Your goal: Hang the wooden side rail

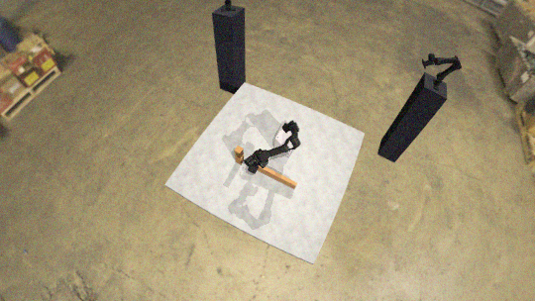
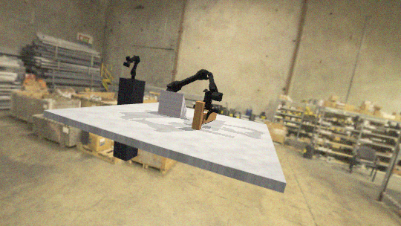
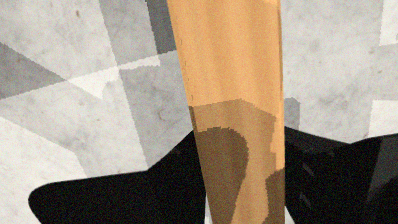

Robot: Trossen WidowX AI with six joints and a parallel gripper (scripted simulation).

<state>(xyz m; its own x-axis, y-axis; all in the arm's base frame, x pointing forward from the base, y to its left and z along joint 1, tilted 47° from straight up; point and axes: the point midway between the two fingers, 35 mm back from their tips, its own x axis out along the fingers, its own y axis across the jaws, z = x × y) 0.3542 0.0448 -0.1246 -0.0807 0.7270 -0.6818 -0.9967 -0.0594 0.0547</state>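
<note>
Right now the wooden headboard post is 150 mm to the right of my gripper tip and 40 mm above it.
</note>
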